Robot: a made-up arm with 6 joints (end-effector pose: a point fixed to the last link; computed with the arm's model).
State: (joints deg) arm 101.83 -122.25 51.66 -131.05 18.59 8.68
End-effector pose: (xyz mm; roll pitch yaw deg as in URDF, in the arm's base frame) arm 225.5 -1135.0 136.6 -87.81 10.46 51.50
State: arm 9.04 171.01 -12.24 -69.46 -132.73 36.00
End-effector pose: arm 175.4 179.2 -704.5 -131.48 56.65 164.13
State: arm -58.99 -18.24 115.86 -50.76 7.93 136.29
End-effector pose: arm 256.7 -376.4 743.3 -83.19 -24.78 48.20
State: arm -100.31 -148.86 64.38 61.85 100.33 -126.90
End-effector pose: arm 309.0 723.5 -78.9 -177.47 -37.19 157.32
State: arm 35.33 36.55 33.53 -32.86 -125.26 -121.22
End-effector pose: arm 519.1 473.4 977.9 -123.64 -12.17 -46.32
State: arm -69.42 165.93 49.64 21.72 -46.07 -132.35
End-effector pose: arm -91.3 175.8 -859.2 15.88 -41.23 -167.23
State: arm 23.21 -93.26 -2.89 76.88 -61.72 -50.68
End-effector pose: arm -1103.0 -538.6 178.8 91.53 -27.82 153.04
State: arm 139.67 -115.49 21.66 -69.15 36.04 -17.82
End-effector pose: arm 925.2 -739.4 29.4 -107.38 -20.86 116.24
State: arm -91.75 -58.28 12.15 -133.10 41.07 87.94
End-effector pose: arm 25.7 995.2 979.0 -131.56 -40.79 -101.74
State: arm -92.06 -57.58 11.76 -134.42 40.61 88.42
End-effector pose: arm 33.5 989.9 987.7 -131.26 -40.34 -103.31
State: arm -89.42 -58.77 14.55 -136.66 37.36 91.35
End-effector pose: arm -3.6 987.8 995.8 -135.18 -38.26 -100.70
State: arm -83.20 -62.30 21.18 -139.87 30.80 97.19
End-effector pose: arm -95.0 979.1 1000.6 -143.90 -33.65 -92.76
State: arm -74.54 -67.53 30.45 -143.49 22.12 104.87
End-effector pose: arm -219.7 944.9 996.5 -154.82 -26.18 -81.19
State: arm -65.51 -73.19 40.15 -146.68 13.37 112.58
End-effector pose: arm -339.4 882.5 981.1 -164.41 -17.07 -69.18
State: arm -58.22 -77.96 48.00 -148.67 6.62 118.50
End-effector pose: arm -424.8 815.9 958.8 -170.74 -9.10 -59.51
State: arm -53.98 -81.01 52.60 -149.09 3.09 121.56
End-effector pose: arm -470.8 773.6 938.8 -173.87 -4.68 -53.59
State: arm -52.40 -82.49 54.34 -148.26 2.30 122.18
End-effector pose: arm -490.6 760.2 925.2 -174.93 -3.75 -50.86
